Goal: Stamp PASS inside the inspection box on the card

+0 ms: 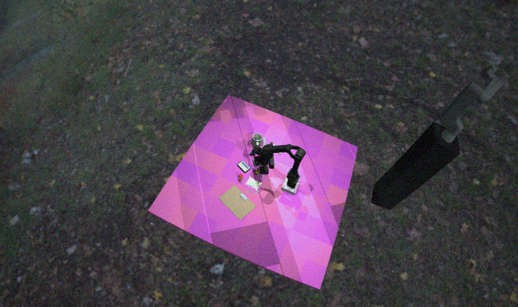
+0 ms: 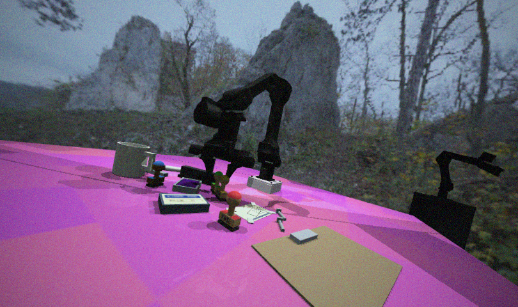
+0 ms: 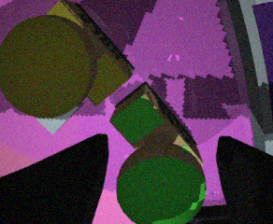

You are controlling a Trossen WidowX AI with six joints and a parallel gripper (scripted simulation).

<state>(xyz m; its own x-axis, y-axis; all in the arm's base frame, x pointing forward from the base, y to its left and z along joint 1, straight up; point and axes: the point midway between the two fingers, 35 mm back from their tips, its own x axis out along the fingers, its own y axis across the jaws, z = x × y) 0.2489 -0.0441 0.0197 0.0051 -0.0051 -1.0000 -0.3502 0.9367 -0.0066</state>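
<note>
The green-knobbed stamp lies 1 cm below my gripper tip. From my gripper tip the other things lie so: purple ink pad (5 cm ahead, 6 cm to the right, 2 cm below); then yellow-knobbed stamp (2 cm ahead, 4 cm to the left, 1 cm below); then black bar (4 cm behind, 11 cm to the right, 1 cm below).
</note>
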